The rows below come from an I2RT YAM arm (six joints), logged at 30 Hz.
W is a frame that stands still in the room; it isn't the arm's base.
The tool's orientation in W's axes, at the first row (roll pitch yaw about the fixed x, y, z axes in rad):
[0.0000 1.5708 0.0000]
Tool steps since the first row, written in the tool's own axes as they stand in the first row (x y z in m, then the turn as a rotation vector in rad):
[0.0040 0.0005 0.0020 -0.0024 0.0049 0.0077]
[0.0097 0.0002 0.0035 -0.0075 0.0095 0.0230]
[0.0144 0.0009 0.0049 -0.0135 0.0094 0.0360]
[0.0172 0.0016 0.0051 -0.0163 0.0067 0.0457]
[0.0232 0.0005 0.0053 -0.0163 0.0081 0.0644]
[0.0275 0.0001 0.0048 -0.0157 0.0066 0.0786]
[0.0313 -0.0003 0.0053 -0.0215 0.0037 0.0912]
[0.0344 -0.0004 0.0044 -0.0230 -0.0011 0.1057]
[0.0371 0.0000 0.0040 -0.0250 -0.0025 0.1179]
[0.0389 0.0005 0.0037 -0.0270 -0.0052 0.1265]
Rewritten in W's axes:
[0.0020 0.0005 -0.0040 0.0077 0.0049 0.0024]
[0.0035 0.0002 -0.0097 0.0230 0.0095 0.0075]
[0.0049 0.0009 -0.0144 0.0360 0.0094 0.0135]
[0.0051 0.0016 -0.0172 0.0457 0.0067 0.0163]
[0.0053 0.0005 -0.0232 0.0644 0.0081 0.0163]
[0.0048 0.0001 -0.0275 0.0786 0.0066 0.0157]
[0.0053 -0.0003 -0.0313 0.0912 0.0037 0.0215]
[0.0044 -0.0004 -0.0344 0.1057 -0.0011 0.0230]
[0.0040 0.0000 -0.0371 0.1179 -0.0025 0.0250]
[0.0037 0.0005 -0.0389 0.1265 -0.0052 0.0270]

